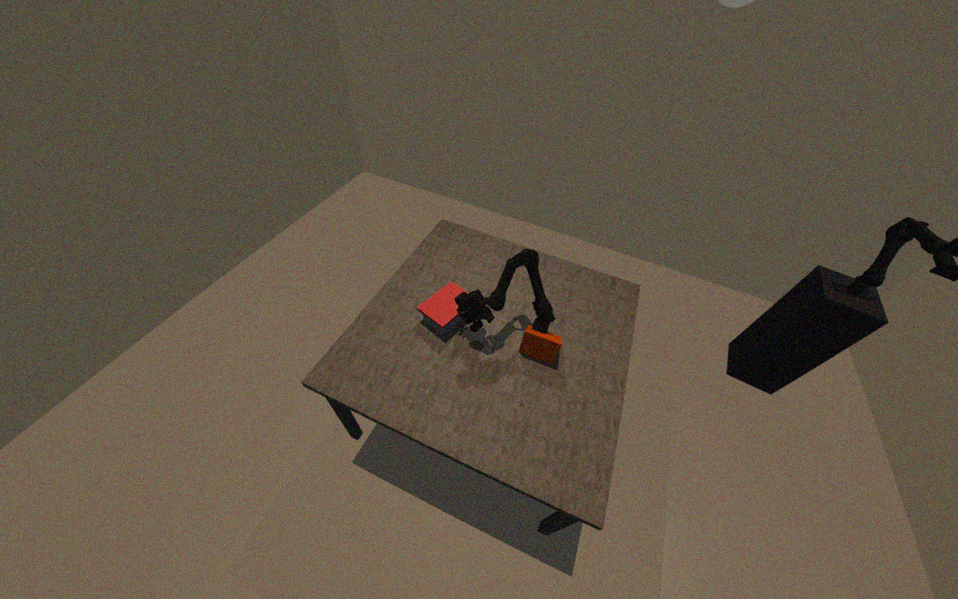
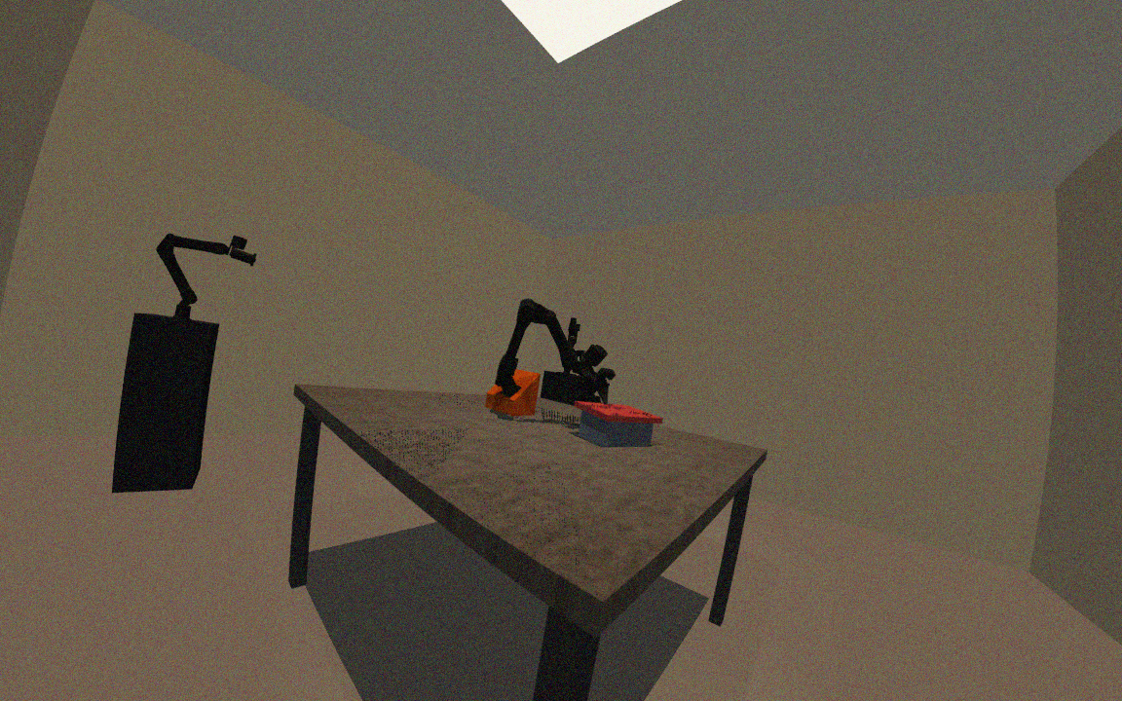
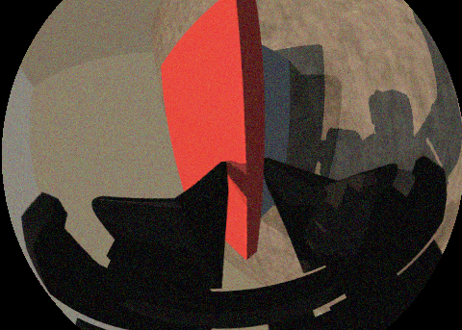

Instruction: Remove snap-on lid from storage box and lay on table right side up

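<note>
My gripper tip is 7 cm short of the lid and 1 cm to the left of it. The rest, counted from my gripper tip: blue-grey storage box (7 cm ahead, 1 cm to the right, 5 cm below).
</note>
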